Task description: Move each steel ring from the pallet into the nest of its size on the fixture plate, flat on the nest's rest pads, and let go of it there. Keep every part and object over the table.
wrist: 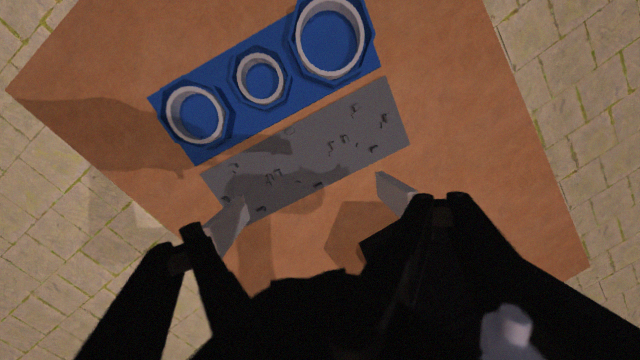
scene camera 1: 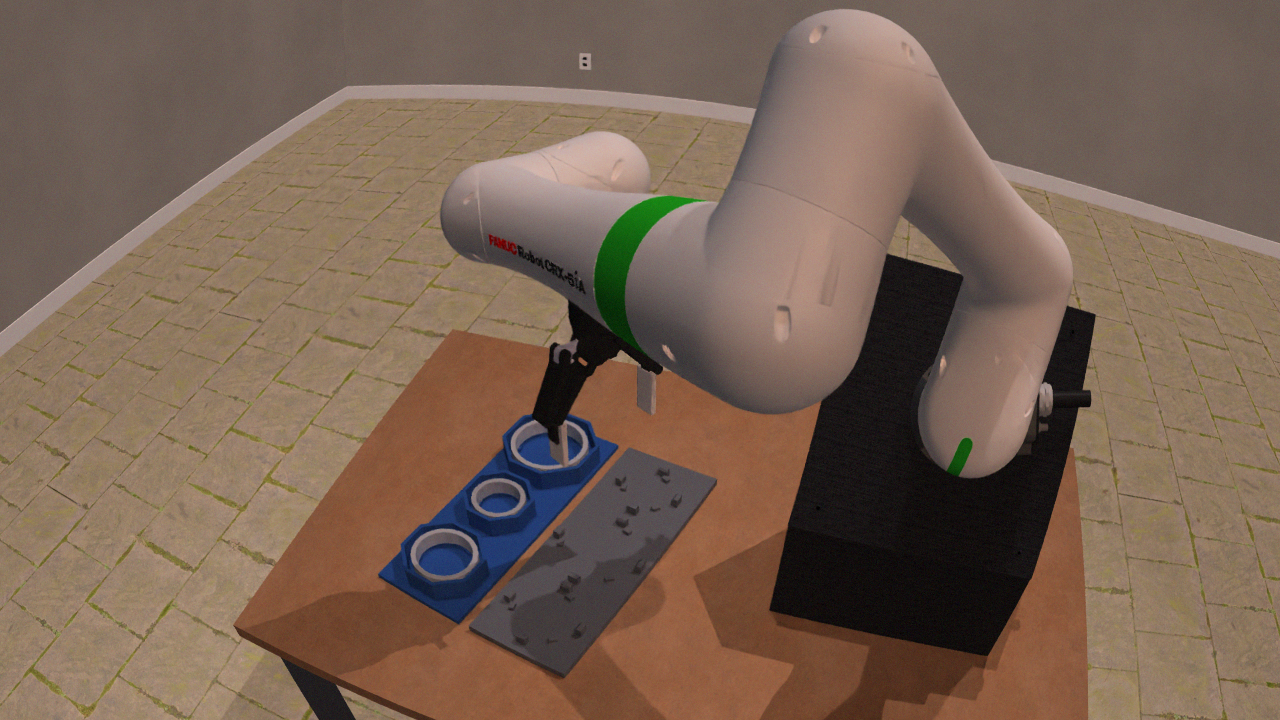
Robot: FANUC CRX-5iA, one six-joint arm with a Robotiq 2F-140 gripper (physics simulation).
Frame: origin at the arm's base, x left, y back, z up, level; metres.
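Seen in the pictures: gripper, fingertip midpoint: (wrist: 311,195) (scene camera 1: 604,434).
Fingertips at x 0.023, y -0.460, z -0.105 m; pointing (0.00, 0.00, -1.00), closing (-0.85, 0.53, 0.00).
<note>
A point is followed by its place in that frame.
The large steel ring (scene camera 1: 537,467) @[x -0.098, y -0.607, z -0.306 m] (wrist: 361,35) @[x -0.205, y -0.573, z -0.306 m], the small ring (scene camera 1: 498,483) @[x -0.047, y -0.656, z -0.310 m] (wrist: 240,80) @[x 0.015, y -0.666, z -0.307 m] and the medium ring (scene camera 1: 443,534) @[x 0.087, y -0.699, z -0.311 m] (wrist: 171,110) @[x 0.154, y -0.719, z -0.309 m] lie in octagonal holders on the blue pallet (scene camera 1: 519,544) @[x 0.046, y -0.591, z -0.337 m] (wrist: 240,125) @[x 0.084, y -0.620, z -0.337 m], the small one in the middle. The grey fixture plate (scene camera 1: 599,510) @[x -0.058, y -0.495, z -0.333 m] (wrist: 310,125) @[x -0.029, y -0.519, z -0.333 m] lies alongside, with small raised blocks and no ring on it. My gripper (scene camera 1: 605,419) @[x 0.023, y -0.460, z -0.105 m] (wrist: 311,195) @[x 0.023, y -0.460, z -0.105 m] is open and empty, above the table. In the scene view one fingertip overlaps the large ring; in the wrist view the fingertips show below the pallet, the left one overlapping the fixture plate's corner.
The black robot base block (scene camera 1: 895,573) @[x 0.103, y -0.044, z -0.203 m] stands on the right of the wooden table (scene camera 1: 375,465) @[x -0.050, y -0.900, z -0.345 m] (wrist: 450,100) @[x -0.302, y -0.350, z -0.345 m]. The white arm (scene camera 1: 787,268) @[x 0.434, y -0.229, z 0.403 m] reaches over the table and hides part of its far side. The pallet and fixture plate are separated by a narrow gap.
</note>
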